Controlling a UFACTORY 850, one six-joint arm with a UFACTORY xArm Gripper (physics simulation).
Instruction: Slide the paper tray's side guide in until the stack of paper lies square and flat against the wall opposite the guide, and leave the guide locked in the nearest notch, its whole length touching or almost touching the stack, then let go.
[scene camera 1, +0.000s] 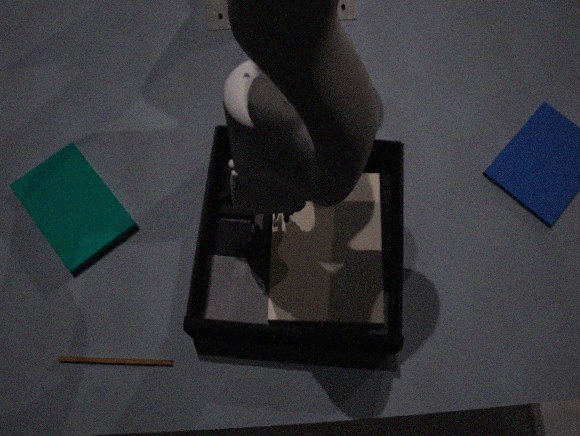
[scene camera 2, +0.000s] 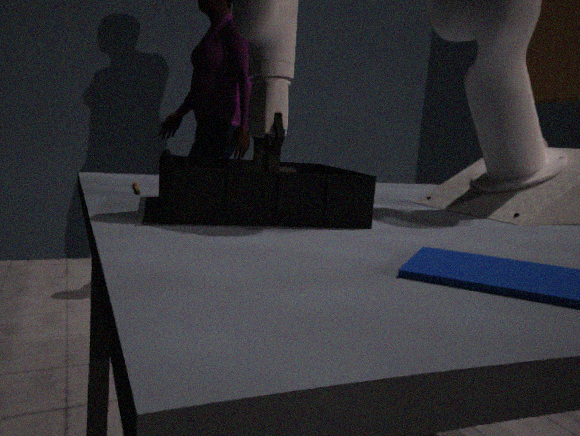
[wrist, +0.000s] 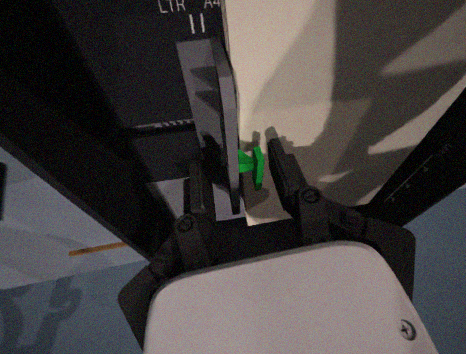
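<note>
The black paper tray (scene camera 1: 295, 340) (scene camera 2: 300, 200) (wrist: 75, 170) holds a cream stack of paper (scene camera 1: 350, 295) (wrist: 285, 65). The stack lies near the tray's right wall; dark shadow hides whether they touch. The grey side guide (wrist: 229, 110) stands upright along the stack's left edge, touching or very close to it. Its green tab (wrist: 258, 167) sticks out over the paper. My gripper (scene camera 1: 272, 220) (scene camera 2: 267, 167) (wrist: 236, 161) is down in the tray, partly open, one finger left of the guide and one right of the green tab, gripping neither. Whether the guide is locked is hidden.
A green slab (scene camera 1: 74, 210) lies left of the tray, and a blue slab (scene camera 1: 540, 165) (scene camera 2: 490, 275) lies right of it. A thin orange stick (scene camera 1: 115, 360) (scene camera 2: 136, 188) (wrist: 97, 249) lies near the tray's front left. A person (scene camera 2: 220, 75) stands behind the table.
</note>
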